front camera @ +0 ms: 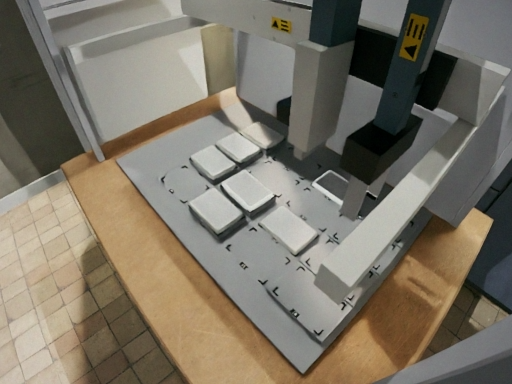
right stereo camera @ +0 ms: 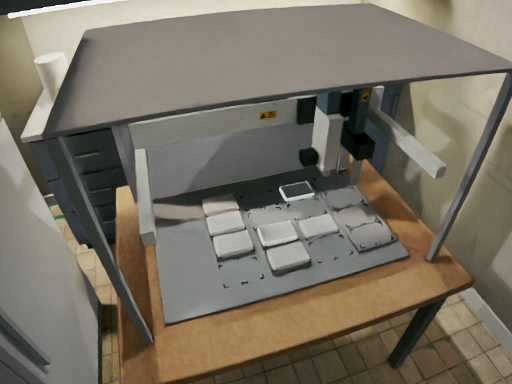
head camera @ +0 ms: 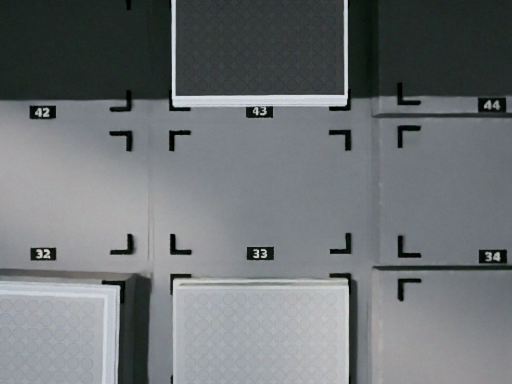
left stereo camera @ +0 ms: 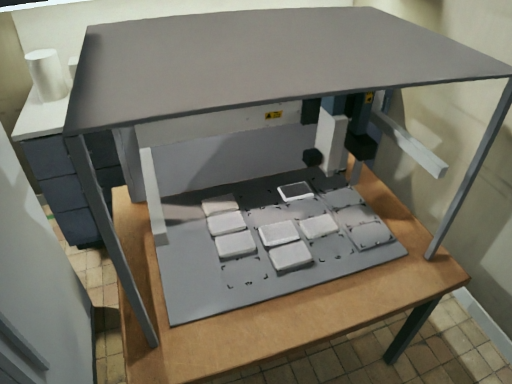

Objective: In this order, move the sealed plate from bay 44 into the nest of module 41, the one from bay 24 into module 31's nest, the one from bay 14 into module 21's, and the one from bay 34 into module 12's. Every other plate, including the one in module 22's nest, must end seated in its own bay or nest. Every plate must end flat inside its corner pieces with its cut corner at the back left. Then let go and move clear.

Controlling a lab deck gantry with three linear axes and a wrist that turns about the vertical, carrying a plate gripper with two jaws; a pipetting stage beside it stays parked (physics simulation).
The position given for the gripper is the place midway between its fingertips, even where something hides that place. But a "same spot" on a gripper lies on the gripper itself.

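The gripper is visible in the front camera view, while a sealed plate appears in the front camera view [245, 188]. In the right stereo camera view the gripper is visible again, and the sealed plate can be seen in the right stereo camera view [279, 232]. The gripper is out of frame in the head camera view, yet the plate appears in the head camera view [57, 325]. The gripper can be found in the left stereo camera view [346, 177], and the sealed plate in the left stereo camera view [285, 231]. On the gripper, [front camera: 356, 191] and [right stereo camera: 356, 168] are the same spot. On a bay 14, [front camera: 296, 290] and [left stereo camera: 364, 237] are likewise the same spot.
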